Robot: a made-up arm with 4 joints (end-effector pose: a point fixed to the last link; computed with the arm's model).
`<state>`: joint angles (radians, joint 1 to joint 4).
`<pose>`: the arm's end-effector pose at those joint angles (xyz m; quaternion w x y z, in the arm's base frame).
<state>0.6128 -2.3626 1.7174 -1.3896</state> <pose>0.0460 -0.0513 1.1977 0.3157 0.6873 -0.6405 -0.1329</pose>
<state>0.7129 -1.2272 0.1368 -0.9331</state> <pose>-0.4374 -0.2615 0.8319 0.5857 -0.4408 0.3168 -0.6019</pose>
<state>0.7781 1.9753 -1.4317 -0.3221</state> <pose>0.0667 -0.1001 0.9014 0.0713 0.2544 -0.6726 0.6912</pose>
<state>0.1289 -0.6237 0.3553 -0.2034</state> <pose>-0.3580 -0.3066 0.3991 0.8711 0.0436 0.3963 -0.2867</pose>
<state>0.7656 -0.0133 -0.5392 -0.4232</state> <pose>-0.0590 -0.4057 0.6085 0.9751 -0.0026 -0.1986 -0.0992</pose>
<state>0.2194 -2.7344 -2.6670 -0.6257</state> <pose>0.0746 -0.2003 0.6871 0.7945 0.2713 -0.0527 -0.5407</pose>
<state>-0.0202 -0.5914 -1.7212 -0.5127</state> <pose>-0.0280 -0.1592 0.5135 0.6956 0.5456 -0.4601 -0.0831</pose>
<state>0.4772 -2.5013 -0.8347 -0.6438</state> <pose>-0.2491 -0.1311 0.8983 0.5381 -0.2071 0.5533 -0.6012</pose>
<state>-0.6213 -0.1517 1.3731 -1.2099</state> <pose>-0.2258 0.0333 0.0924 0.7504 -0.1238 0.3765 -0.5290</pose>
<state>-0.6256 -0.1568 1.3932 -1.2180</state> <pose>-0.2301 0.0330 0.0945 0.7480 -0.1344 0.3809 -0.5267</pose>
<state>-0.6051 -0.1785 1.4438 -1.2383</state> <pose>-0.2507 0.0125 0.1070 0.7366 -0.1779 0.3902 -0.5230</pose>
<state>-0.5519 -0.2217 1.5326 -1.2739</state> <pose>-0.2899 -0.0332 0.1378 0.7097 -0.2624 0.4030 -0.5149</pose>
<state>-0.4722 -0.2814 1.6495 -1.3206</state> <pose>-0.3382 -0.0952 0.1926 0.6630 -0.3750 0.4147 -0.4978</pose>
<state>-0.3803 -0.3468 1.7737 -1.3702</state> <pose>-0.3817 -0.1571 0.2673 0.6000 -0.4911 0.4210 -0.4707</pose>
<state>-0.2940 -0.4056 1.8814 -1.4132</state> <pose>-0.4114 -0.2043 0.3454 0.5341 -0.5865 0.4221 -0.4390</pose>
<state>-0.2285 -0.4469 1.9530 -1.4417</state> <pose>-0.4268 -0.2324 0.4060 0.4825 -0.6476 0.4206 -0.4135</pose>
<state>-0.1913 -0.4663 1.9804 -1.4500</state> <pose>-0.4329 -0.2448 0.4371 0.4567 -0.6731 0.4201 -0.4024</pose>
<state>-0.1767 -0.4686 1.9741 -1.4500</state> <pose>-0.4349 -0.2485 0.4434 0.4522 -0.6759 0.4183 -0.4046</pose>
